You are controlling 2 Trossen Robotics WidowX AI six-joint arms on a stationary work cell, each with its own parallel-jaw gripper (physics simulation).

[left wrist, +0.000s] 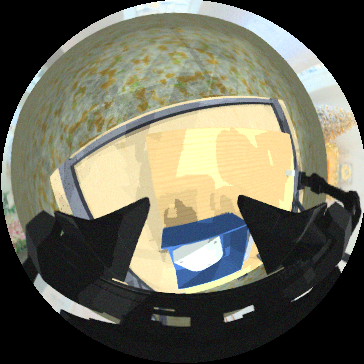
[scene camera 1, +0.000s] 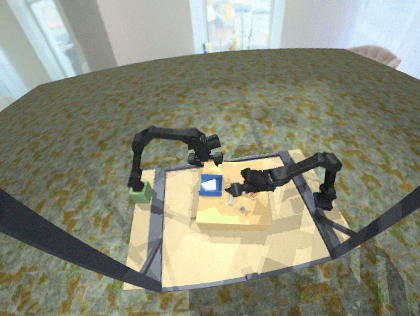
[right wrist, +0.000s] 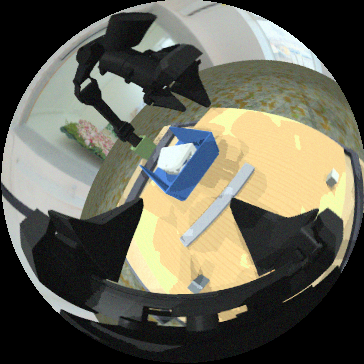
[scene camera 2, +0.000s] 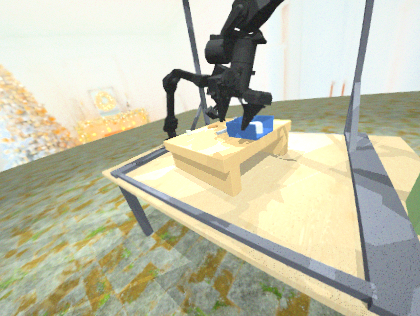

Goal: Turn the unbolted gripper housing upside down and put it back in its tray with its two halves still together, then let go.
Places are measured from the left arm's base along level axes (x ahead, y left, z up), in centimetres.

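Where they show: left gripper, fingertip midpoint: (left wrist: 193, 200) (scene camera 1: 209, 166) (right wrist: 194, 107) (scene camera 2: 231, 126); right gripper, fingertip midpoint: (scene camera 1: 230, 188) (right wrist: 187, 202) (scene camera 2: 233, 113); left arm's base, origin of the base link: (scene camera 1: 138, 187) (right wrist: 136, 142); right arm's base, origin of the base link: (left wrist: 302, 180) (scene camera 1: 323, 199).
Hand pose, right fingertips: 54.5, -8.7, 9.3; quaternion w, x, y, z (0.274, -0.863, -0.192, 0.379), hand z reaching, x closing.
Note:
Things, the pixels of their top centre, and the offset from my right fingertips, as dx, dy, dz.
- white gripper housing, middle of its top: (left wrist: 203, 259) (right wrist: 169, 154) (scene camera 2: 251, 123) (scene camera 1: 209, 184) -10.7, +4.8, -2.6
- blue tray, middle of its top: (left wrist: 211, 264) (right wrist: 166, 150) (scene camera 2: 249, 119) (scene camera 1: 210, 182) -10.1, +5.0, -1.1
- grey bar, middle of its top: (right wrist: 217, 205) (left wrist: 251, 237) (scene camera 1: 231, 191) +0.9, +1.6, -5.3
- green block, middle of its top: (right wrist: 137, 141) (scene camera 1: 138, 187) -54.5, +8.7, -9.3
The white gripper housing (scene camera 1: 209, 185) (scene camera 2: 258, 128) (left wrist: 200, 254) (right wrist: 176, 158) lies inside the blue tray (scene camera 1: 220, 186) (scene camera 2: 241, 131) (left wrist: 205, 231) (right wrist: 192, 175). A broad flat face shows; its underside and the seam between its halves cannot be made out. My left gripper (scene camera 1: 205, 161) (scene camera 2: 233, 124) (left wrist: 193, 200) (right wrist: 194, 107) is open and empty above the tray's far side in scene camera 1, apart from the housing. My right gripper (scene camera 1: 230, 190) (right wrist: 187, 202) is open and empty beside the tray, above a grey bar. In scene camera 2 it is partly hidden behind the left gripper.
The tray stands on a raised wooden stand (scene camera 1: 233, 217) (scene camera 2: 200, 143) (left wrist: 170, 160). The grey bar (scene camera 1: 230, 200) (right wrist: 217, 204) lies beside the tray. Small grey blocks (right wrist: 199, 283) (right wrist: 332, 178) lie farther off. A green block (scene camera 1: 140, 192) (right wrist: 143, 147) is at the left arm's base.

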